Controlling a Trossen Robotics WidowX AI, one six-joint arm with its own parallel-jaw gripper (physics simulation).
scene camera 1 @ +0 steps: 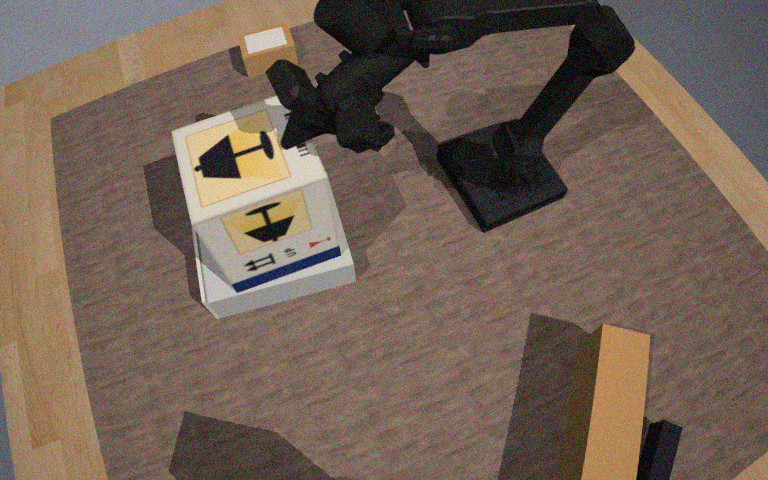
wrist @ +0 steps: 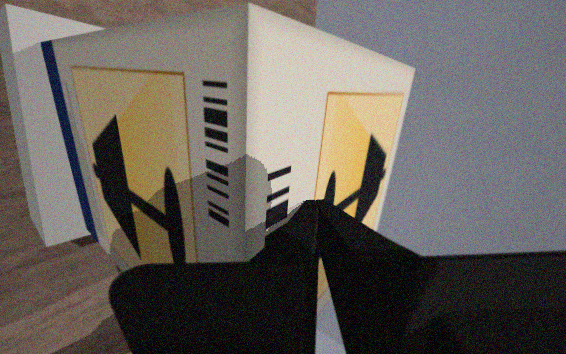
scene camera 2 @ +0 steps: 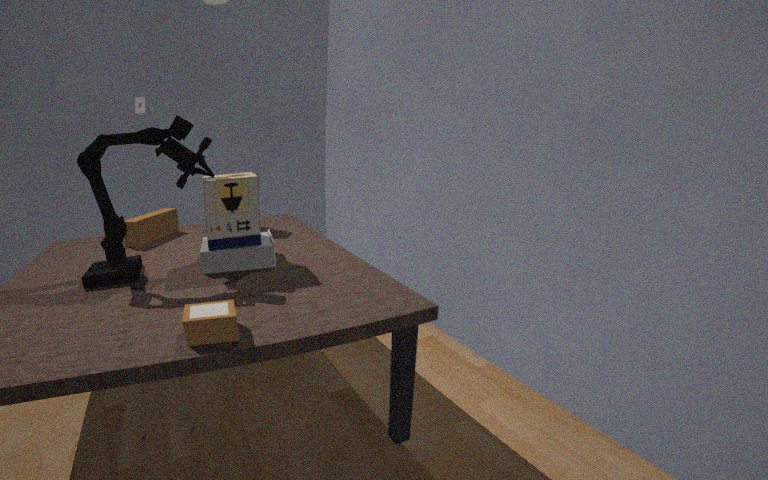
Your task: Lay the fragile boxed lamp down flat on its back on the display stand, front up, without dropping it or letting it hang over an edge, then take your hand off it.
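Where they show: gripper, fingertip midpoint: (scene camera 1: 283,146) (wrist: 315,209) (scene camera 2: 214,176); arm's base at its link origin: (scene camera 1: 509,182) (scene camera 2: 116,262).
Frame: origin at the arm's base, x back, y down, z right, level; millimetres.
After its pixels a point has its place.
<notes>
The boxed lamp (scene camera 1: 266,217) {x -434, y -218, z -67 mm} (scene camera 2: 232,206) {x -445, y -171, z 96 mm} (wrist: 220,40) {x -345, y -249, z -55 mm} is a white carton with yellow lamp pictures and a blue band at its lower end. It stands tall on the pale grey display stand (scene camera 1: 288,294) {x -448, y 13, z -79 mm} (scene camera 2: 237,262) {x -446, y 8, z 112 mm} (wrist: 27,150) {x -326, y -27, z 21 mm}, with a lamp picture on its upper face. The lamp on the side towards scene camera 1 is upside down. My gripper (scene camera 1: 283,146) {x -387, y -262, z 3 mm} (scene camera 2: 213,176) {x -387, y -262, z 3 mm} (wrist: 315,209) {x -387, y -262, z 3 mm} is shut and empty. Its fingertips are at the carton's upper face, near the edge on the arm's side; whether they touch cannot be told. The carton's underside is hidden.
A small orange box with a white top (scene camera 1: 269,50) {x -355, y -23, z 486 mm} (scene camera 2: 210,328) {x -356, y -1, z 571 mm} stands near one table edge. A long orange block (scene camera 1: 617,396) {x -39, y -73, z -429 mm} (scene camera 2: 152,228) {x -71, y -19, z -413 mm} stands on the other side of the table. A dark block (scene camera 1: 661,447) {x 23, y -13, z -530 mm} is beside it. The arm's base (scene camera 1: 504,192) {x -22, y -4, z -20 mm} (scene camera 2: 112,274) {x -18, y 1, z 127 mm} is nearby.
</notes>
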